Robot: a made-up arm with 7 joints.
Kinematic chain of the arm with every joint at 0, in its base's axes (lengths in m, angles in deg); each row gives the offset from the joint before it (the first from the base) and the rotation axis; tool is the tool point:
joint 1: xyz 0 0 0.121 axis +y
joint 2: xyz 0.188 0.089 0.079 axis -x
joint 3: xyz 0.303 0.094 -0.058 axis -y
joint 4: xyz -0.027 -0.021 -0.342 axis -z
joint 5: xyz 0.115 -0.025 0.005 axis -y
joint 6: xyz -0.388 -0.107 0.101 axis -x
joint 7: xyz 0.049 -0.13 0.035 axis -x
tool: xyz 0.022 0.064 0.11
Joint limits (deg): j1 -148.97..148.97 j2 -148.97..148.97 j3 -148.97..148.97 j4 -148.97..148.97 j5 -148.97..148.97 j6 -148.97..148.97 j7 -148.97..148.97
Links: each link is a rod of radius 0.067 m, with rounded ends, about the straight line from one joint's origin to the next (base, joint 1, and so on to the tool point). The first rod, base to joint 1, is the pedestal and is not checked.
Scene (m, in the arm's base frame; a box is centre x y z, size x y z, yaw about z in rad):
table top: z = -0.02
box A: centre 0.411 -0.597 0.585 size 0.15 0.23 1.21 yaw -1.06
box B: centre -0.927 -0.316 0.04 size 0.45 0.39 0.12 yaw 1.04
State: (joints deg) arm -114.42 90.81 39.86 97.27 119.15 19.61 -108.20
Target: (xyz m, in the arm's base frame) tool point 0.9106 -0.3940 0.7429
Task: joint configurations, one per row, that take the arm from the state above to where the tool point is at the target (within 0.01 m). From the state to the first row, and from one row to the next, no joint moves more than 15 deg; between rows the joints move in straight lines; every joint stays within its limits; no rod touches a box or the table.
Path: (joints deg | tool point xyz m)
1: -118.23 87.32 52.61 105.89 116.71 10.71 -111.58 | -0.3298 -0.7186 0.8616
2: -122.05 83.84 65.36 114.50 114.27 1.81 -114.96 | -0.3830 -0.6212 0.9928
3: -125.86 80.35 78.11 123.12 111.83 -7.09 -118.35 | -0.4606 -0.4877 1.0959
4: -129.67 76.87 90.86 131.74 109.39 -15.99 -121.73 | -0.5573 -0.3243 1.1573
5: -133.49 73.38 103.61 140.35 106.95 -24.89 -125.11 | -0.6635 -0.1397 1.1664
6: -137.30 69.90 116.36 148.97 104.51 -33.79 -128.49 | -0.7661 0.0547 1.1176
7: -124.02 68.40 107.46 143.12 106.15 -23.25 -124.34 | -0.4727 -0.0394 1.2844
8: -110.74 66.90 98.56 137.26 107.79 -12.71 -120.20 | -0.1434 -0.1262 1.3551
9: -97.46 65.41 89.66 131.41 109.43 -2.16 -116.05 | 0.1886 -0.2051 1.3254
10: -84.18 63.91 80.76 125.56 111.07 8.38 -111.90 | 0.4916 -0.2760 1.2017
11: -70.90 62.42 71.86 119.70 112.72 18.92 -107.75 | 0.7387 -0.3391 1.0000
12: -57.62 60.92 62.95 113.85 114.36 29.46 -103.61 | 0.9106 -0.3941 0.7429

